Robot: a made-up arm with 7 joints. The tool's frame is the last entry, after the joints.
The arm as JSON. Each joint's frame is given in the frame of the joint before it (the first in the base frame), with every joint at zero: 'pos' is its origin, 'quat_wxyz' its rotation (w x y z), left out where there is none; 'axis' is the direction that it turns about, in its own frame. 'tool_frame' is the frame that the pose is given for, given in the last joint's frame.
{
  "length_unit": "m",
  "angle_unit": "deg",
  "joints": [
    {
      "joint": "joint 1",
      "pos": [
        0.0,
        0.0,
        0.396
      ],
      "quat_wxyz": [
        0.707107,
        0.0,
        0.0,
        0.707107
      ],
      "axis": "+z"
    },
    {
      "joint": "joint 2",
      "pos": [
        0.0,
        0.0,
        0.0
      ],
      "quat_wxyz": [
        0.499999,
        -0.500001,
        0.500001,
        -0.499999
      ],
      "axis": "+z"
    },
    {
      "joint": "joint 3",
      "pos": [
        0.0,
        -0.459,
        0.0
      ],
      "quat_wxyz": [
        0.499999,
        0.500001,
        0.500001,
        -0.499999
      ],
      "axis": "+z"
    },
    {
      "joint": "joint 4",
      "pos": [
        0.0,
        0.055,
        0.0
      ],
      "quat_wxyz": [
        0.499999,
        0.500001,
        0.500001,
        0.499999
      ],
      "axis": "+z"
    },
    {
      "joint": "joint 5",
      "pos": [
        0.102,
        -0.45,
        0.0
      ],
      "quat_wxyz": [
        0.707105,
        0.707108,
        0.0,
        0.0
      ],
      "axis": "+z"
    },
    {
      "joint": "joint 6",
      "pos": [
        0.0,
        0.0,
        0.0
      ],
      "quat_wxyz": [
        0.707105,
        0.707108,
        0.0,
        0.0
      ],
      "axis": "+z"
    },
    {
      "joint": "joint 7",
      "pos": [
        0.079,
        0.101,
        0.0
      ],
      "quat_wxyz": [
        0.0,
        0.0,
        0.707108,
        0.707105
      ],
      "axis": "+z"
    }
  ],
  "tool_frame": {
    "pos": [
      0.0,
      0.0,
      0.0
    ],
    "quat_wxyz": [
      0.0,
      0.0,
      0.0,
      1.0
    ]
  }
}
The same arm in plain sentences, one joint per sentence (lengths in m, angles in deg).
The arm has seven revolute joints in a row. What follows holds with every joint at zero, and every direction is one of the base frame's. The first joint sits 0.396 m along +z from the base frame's origin and rotates about +z. The second joint sits at the same point as the first joint and rotates about +y. The third joint sits 0.459 m along +z from the second joint and rotates about +z. The fourth joint sits 0.055 m along +x from the third joint and rotates about -y. The fifth joint sits 0.102 m along +x and 0.45 m along -z from the fourth joint and rotates about -z. The sixth joint sits at the same point as the fifth joint and rotates about +y. The seventh joint sits 0.079 m along +x and 0.101 m along -z from the sixth joint and rotates about -z. The tool frame, which is the frame that the pose is given for, sits at the same point as the seventh joint; its axes are the base frame's turned by roll -180, pitch 0 and yaw 0 deg (as in URDF: about the fixed x, then y, then z).
